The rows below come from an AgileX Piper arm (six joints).
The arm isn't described. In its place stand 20 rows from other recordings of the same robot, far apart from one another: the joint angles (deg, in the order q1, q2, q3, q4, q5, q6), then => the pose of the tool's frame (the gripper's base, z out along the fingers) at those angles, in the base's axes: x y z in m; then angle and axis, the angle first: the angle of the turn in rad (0 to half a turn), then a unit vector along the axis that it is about.
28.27, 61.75, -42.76, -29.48, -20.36, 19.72 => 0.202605 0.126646 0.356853 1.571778 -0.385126 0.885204 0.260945
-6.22, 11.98, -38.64, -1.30, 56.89, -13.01 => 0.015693 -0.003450 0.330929 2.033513 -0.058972 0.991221 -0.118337
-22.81, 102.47, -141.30, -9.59, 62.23, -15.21 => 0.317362 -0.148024 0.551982 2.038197 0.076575 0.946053 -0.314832
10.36, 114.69, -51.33, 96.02, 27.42, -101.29 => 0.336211 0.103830 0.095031 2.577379 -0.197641 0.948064 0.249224
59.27, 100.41, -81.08, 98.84, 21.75, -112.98 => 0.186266 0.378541 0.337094 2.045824 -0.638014 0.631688 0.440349
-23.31, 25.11, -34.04, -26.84, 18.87, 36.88 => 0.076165 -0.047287 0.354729 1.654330 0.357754 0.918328 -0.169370
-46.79, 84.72, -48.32, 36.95, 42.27, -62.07 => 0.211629 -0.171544 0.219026 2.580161 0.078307 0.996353 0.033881
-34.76, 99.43, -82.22, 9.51, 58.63, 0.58 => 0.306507 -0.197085 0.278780 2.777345 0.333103 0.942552 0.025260
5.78, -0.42, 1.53, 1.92, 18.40, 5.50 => 0.053729 0.006406 0.175685 1.835252 0.009321 0.995606 0.093175
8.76, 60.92, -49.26, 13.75, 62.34, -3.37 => 0.175945 0.046496 0.298647 2.789138 -0.069088 0.989788 0.124684
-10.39, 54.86, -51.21, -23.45, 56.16, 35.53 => 0.163253 -0.060513 0.335899 2.466196 0.330394 0.934346 -0.133558
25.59, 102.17, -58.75, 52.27, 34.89, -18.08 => 0.294345 0.186609 0.180961 2.920689 -0.032670 0.949684 0.311502
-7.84, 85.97, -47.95, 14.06, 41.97, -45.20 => 0.264987 -0.021564 0.202827 2.825273 -0.242844 0.969725 0.025693
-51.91, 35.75, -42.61, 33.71, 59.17, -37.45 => 0.091659 -0.046640 0.338334 2.210839 0.178588 0.982824 -0.046518
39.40, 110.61, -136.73, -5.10, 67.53, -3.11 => 0.323052 0.255684 0.468404 2.226502 -0.356860 0.927738 0.109329
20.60, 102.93, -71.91, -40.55, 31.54, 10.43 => 0.375600 0.108119 0.232811 2.487883 -0.329307 0.925518 -0.187011
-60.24, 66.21, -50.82, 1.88, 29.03, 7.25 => 0.121537 -0.209641 0.315603 2.344236 0.553567 0.809937 -0.193818
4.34, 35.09, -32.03, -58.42, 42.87, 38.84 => 0.112418 -0.044362 0.317235 2.087975 0.065228 0.941593 -0.330375
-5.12, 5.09, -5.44, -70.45, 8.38, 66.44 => 0.058445 -0.017784 0.235741 1.548630 0.082350 0.985531 -0.148149
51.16, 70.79, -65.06, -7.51, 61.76, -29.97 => 0.156541 0.177713 0.341130 2.646875 -0.662933 0.748430 -0.019296
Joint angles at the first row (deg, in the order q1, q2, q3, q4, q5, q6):
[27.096, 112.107, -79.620, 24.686, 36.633, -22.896]
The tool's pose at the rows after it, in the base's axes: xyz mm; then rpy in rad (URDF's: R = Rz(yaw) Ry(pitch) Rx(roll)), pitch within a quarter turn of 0, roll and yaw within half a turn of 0:
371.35, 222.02, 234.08, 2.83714, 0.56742, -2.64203
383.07, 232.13, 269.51, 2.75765, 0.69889, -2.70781
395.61, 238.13, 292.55, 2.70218, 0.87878, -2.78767
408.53, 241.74, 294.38, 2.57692, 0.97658, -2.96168
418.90, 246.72, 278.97, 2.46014, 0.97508, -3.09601
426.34, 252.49, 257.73, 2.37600, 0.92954, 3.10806
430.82, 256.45, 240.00, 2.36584, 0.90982, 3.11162
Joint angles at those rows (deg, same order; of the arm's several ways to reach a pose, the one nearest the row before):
[27.095, 112.107, -87.648, 27.954, 41.945, -22.896]
[27.130, 112.107, -93.877, 32.463, 40.781, -23.859]
[27.226, 112.233, -96.596, 38.148, 33.175, -28.618]
[27.226, 113.657, -97.091, 45.993, 25.381, -33.225]
[27.225, 116.326, -97.091, 54.924, 21.877, -38.681]
[27.226, 119.328, -97.092, 63.373, 21.238, -43.790]
[27.225, 121.652, -97.091, 68.445, 21.448, -48.588]

